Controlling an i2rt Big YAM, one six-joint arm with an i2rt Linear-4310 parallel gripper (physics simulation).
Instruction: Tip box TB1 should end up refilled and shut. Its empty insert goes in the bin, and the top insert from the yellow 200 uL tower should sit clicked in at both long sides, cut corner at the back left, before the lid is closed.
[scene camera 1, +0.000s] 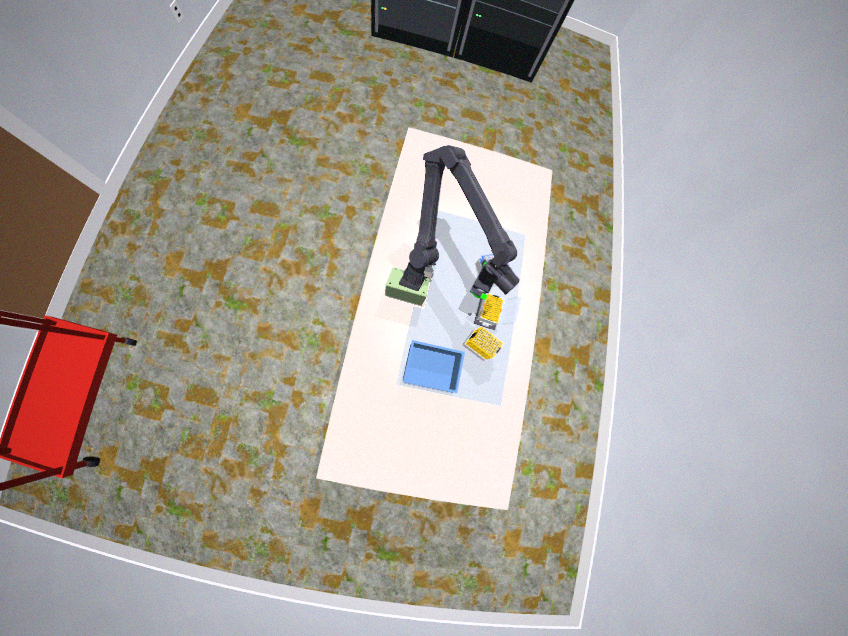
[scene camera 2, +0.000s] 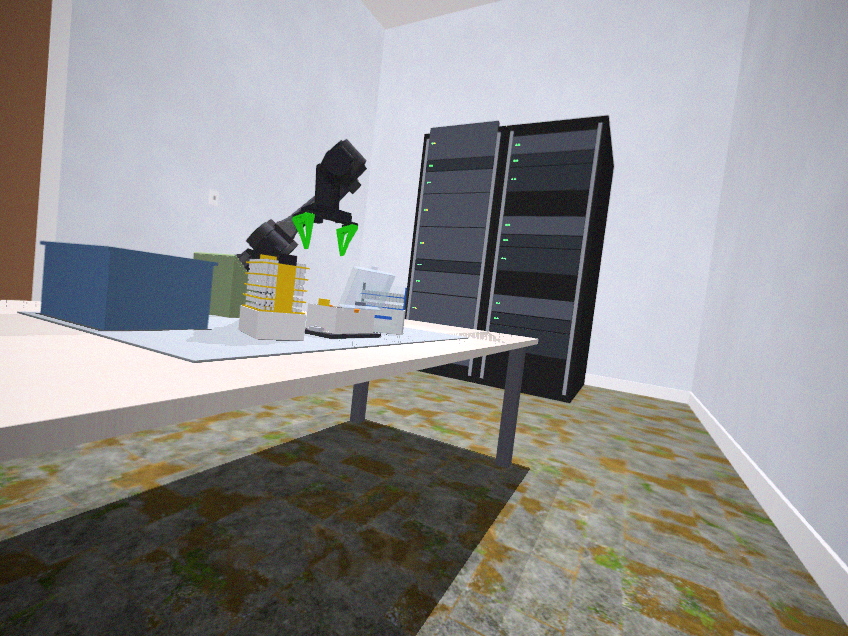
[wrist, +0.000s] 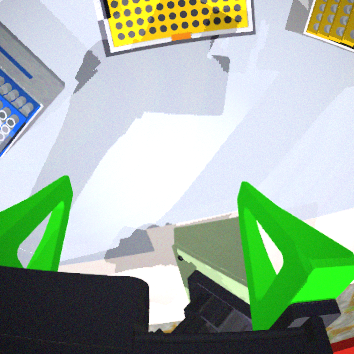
Scene:
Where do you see a blue bin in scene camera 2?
109, 288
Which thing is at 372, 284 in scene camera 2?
A clear lid.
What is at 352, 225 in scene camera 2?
My gripper.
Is my gripper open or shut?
Open.

